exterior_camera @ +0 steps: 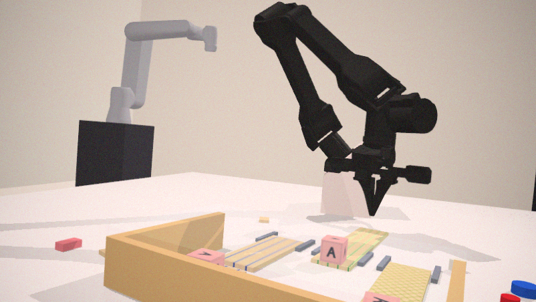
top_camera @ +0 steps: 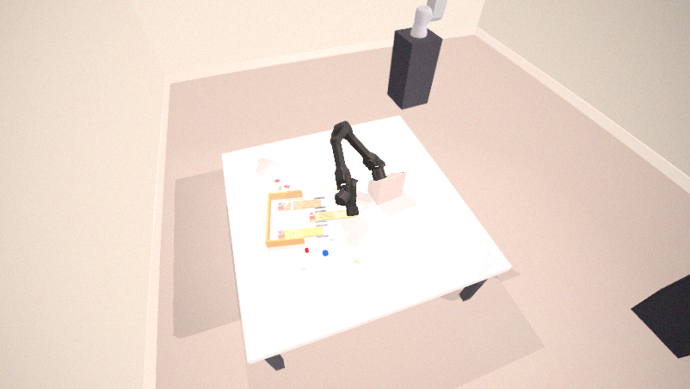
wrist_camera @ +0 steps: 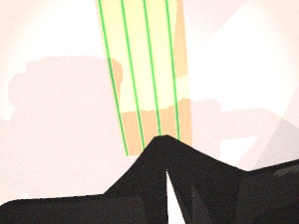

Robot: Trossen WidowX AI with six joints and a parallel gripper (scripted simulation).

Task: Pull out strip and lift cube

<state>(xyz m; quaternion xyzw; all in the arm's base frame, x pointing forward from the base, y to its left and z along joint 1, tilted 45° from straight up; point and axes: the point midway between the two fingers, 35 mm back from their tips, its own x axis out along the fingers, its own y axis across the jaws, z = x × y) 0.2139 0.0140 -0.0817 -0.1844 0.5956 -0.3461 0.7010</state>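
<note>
My gripper tip is 100 mm short of the green-lined strip, 30 mm to the left of it and 30 mm above it. Also, from my gripper tip: blue disc 210 mm ahead, 180 mm to the left, 30 mm below; red cylinder 300 mm ahead, 130 mm to the left, 30 mm below.
</note>
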